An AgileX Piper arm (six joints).
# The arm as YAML. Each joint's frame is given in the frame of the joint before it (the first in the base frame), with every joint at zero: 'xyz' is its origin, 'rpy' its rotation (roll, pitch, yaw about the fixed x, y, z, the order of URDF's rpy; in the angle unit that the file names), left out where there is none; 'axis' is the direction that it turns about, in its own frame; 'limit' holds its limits. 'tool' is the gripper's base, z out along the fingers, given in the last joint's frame.
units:
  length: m
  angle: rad
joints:
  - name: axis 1
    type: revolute
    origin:
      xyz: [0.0, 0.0, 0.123]
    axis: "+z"
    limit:
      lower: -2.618
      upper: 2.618
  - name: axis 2
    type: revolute
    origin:
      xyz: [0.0, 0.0, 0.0]
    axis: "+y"
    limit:
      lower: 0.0
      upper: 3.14
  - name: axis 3
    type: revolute
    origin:
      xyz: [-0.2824, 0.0, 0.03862]
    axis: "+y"
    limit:
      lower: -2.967
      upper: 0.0
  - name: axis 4
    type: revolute
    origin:
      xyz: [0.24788, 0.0, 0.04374]
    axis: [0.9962, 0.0, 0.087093]
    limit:
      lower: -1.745
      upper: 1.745
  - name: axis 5
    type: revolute
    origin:
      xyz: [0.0, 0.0, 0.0]
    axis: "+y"
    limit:
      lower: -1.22
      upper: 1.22
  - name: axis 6
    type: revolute
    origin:
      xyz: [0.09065, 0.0, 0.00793]
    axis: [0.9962, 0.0, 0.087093]
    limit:
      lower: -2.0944
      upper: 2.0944
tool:
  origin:
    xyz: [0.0, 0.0, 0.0]
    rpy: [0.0, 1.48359, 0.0]
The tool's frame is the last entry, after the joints.
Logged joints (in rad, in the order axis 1, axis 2, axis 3, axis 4, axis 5, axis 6), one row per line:
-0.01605, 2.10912, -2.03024, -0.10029, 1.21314, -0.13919
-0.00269, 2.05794, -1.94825, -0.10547, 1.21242, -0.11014
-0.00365, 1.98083, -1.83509, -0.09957, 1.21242, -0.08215
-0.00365, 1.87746, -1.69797, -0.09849, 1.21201, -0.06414
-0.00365, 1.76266, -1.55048, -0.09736, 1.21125, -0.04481
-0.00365, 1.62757, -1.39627, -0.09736, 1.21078, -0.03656
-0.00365, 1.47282, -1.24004, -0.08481, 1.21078, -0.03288
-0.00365, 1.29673, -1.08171, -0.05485, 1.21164, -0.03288
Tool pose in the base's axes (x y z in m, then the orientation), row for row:
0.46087, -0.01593, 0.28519, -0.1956, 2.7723, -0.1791
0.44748, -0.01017, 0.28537, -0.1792, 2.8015, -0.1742
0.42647, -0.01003, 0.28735, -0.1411, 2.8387, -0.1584
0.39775, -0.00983, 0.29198, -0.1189, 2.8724, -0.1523
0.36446, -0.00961, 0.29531, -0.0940, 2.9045, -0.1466
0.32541, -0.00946, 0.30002, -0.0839, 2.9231, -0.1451
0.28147, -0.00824, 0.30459, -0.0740, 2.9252, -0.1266
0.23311, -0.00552, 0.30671, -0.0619, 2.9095, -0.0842
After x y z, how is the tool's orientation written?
As a rotation vector, in radians.
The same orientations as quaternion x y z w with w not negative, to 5 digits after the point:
-0.06912, 0.97967, -0.06329, 0.17737
-0.06285, 0.98260, -0.06110, 0.16374
-0.04903, 0.98639, -0.05504, 0.14695
-0.04094, 0.98915, -0.05245, 0.13097
-0.03209, 0.99151, -0.05004, 0.11568
-0.02849, 0.99267, -0.04928, 0.10664
-0.02512, 0.99310, -0.04298, 0.10616
-0.02112, 0.99274, -0.02873, 0.11485

